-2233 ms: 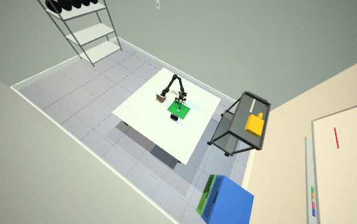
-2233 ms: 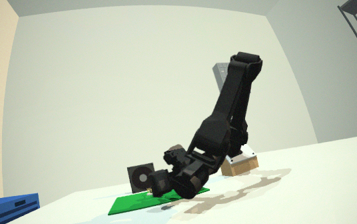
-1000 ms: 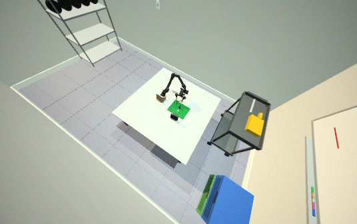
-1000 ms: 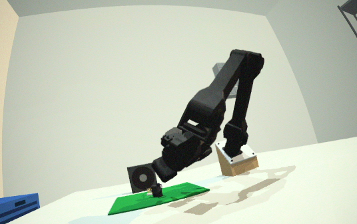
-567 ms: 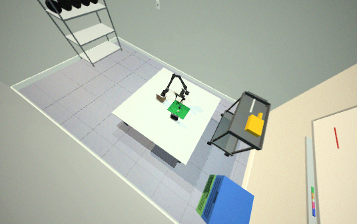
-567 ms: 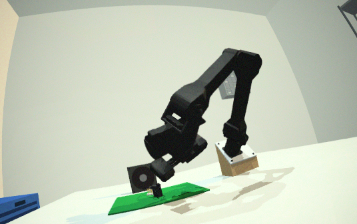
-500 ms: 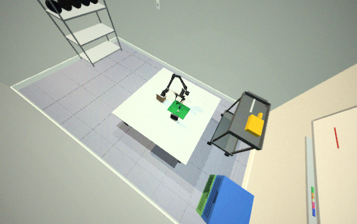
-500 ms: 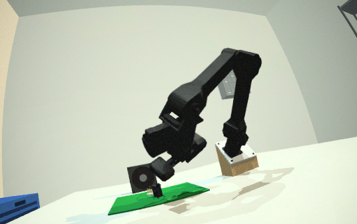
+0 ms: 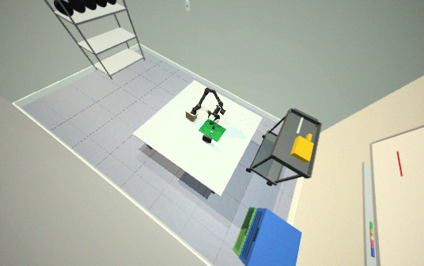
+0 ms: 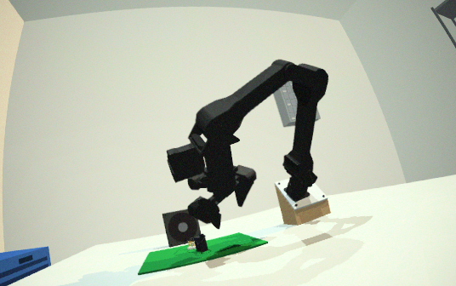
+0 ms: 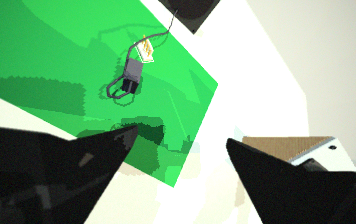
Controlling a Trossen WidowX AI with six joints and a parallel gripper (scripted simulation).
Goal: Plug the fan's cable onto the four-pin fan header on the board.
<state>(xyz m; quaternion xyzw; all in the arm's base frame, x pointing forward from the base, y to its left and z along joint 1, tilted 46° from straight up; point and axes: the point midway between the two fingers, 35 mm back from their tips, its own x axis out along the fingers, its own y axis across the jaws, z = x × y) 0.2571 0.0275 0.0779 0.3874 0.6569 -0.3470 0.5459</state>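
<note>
Right now my gripper tip is 80 mm short of the dark fan plug, 50 mm to the left of it and 60 mm above it. From my gripper tip the other things lie so: black square fan (100 mm ahead, 260 mm to the right, 20 mm below); then green board (80 mm ahead, 80 mm to the right, 90 mm below); then four-pin fan header (90 mm ahead, 110 mm to the right, 80 mm below).
</note>
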